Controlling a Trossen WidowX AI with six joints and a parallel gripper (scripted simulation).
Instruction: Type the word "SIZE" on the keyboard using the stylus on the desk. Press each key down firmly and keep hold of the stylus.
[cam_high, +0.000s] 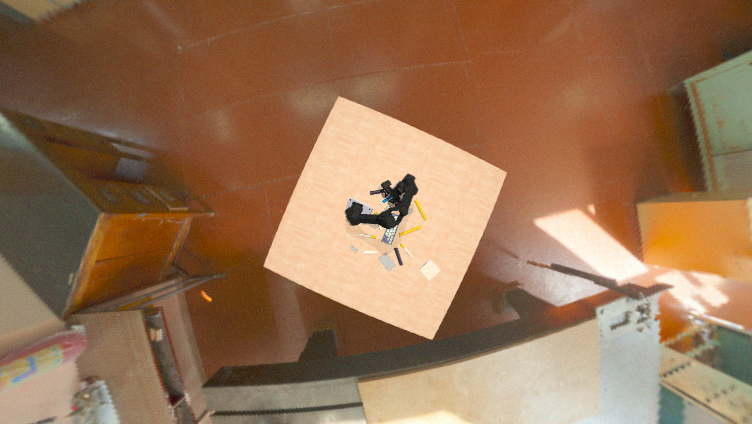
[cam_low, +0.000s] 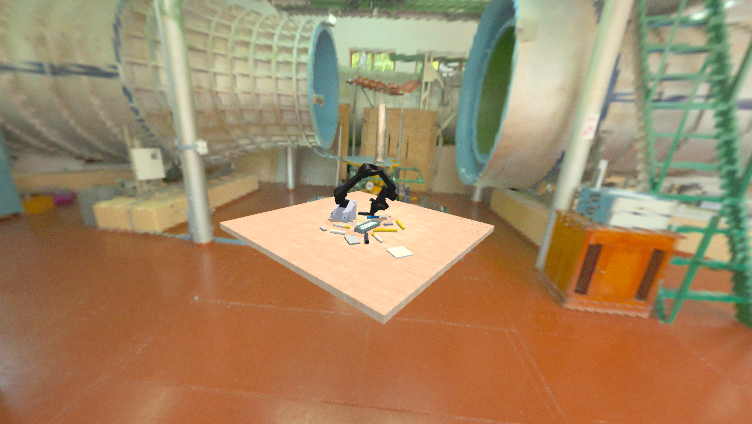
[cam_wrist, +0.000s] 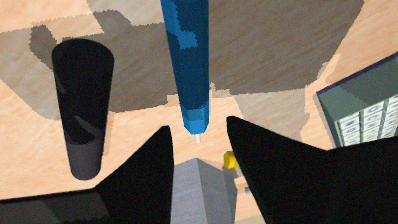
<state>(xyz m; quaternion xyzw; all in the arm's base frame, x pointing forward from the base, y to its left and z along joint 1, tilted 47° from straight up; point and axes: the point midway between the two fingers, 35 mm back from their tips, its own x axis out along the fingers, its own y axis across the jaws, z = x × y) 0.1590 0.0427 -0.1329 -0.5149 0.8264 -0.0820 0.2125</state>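
The blue stylus is 1 cm behind my gripper tip, 1 cm to the right of it and 2 cm below it. Also, from my gripper tip: grey block (17 cm ahead, 3 cm to the right, 2 cm below); I key (10 cm ahead, 22 cm to the right, 2 cm below); Z key (12 cm ahead, 22 cm to the right, 2 cm below).
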